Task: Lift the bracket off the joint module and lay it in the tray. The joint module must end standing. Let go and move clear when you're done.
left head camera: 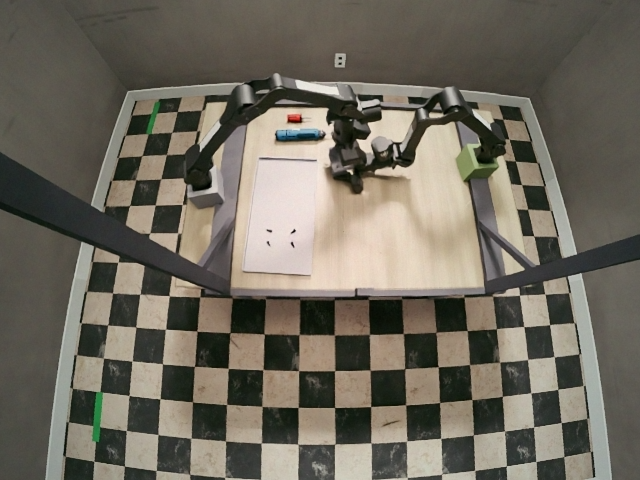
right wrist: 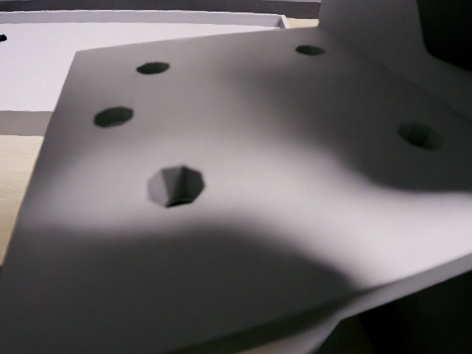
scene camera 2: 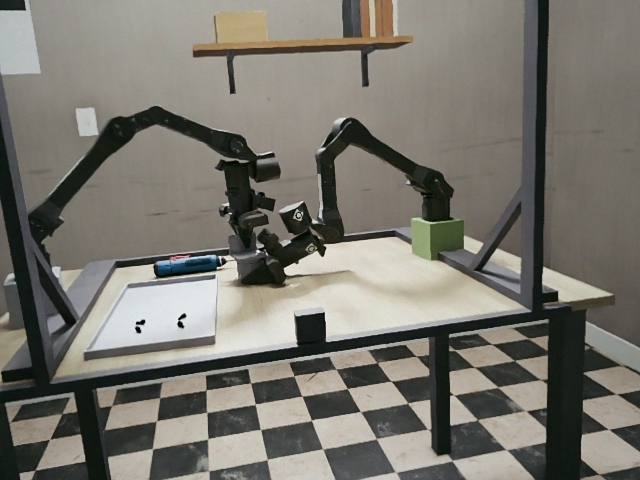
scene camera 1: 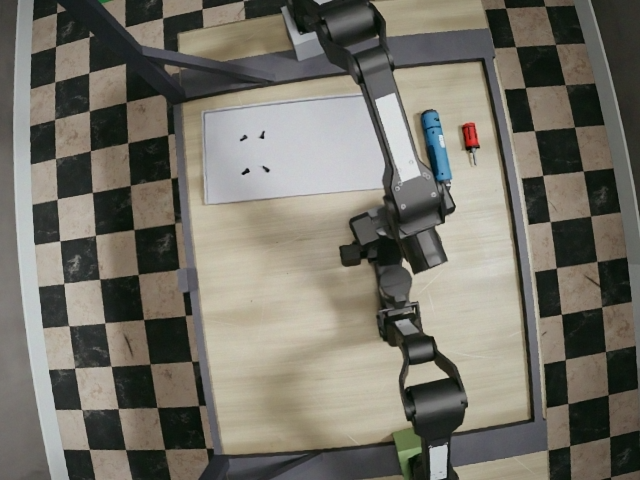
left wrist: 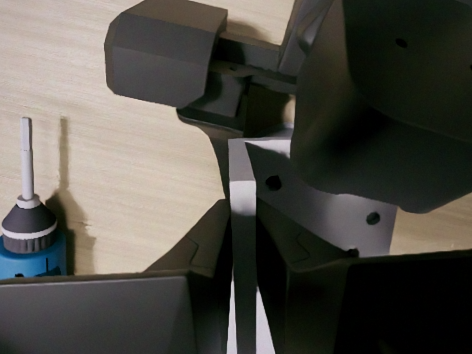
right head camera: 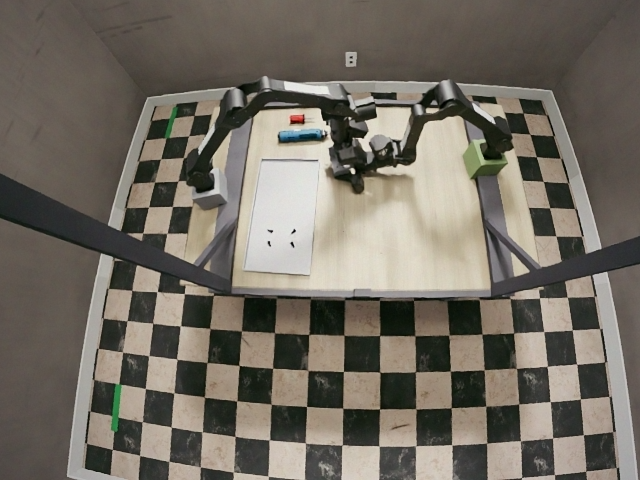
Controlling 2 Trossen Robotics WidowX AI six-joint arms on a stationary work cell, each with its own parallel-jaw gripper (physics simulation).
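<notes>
The grey bracket (left wrist: 320,215) (right wrist: 250,125) (scene camera 2: 240,246) has a flat plate with screw holes and an upright wall. It looks slightly tilted in the right wrist view. My left gripper (left wrist: 238,209) (scene camera 2: 248,240) points down and is shut on that wall, one finger on each side. The joint module is mostly hidden under the bracket and grippers; a pale part (right wrist: 285,346) shows below the plate. My right gripper (scene camera 2: 262,271) comes in low from the right and is shut on the joint module; its fingertips are largely hidden. The white tray (left head camera: 281,198) (right head camera: 284,198) (scene camera 1: 310,144) (scene camera 2: 191,299) lies to the left.
Several black screws (left head camera: 293,244) (scene camera 1: 245,171) lie in the tray's front part. A blue electric screwdriver (left head camera: 298,134) (scene camera 1: 436,144) (left wrist: 32,255) and a red screwdriver (left head camera: 294,118) (scene camera 1: 470,135) lie behind the tray. The two arms are close together over the joint module.
</notes>
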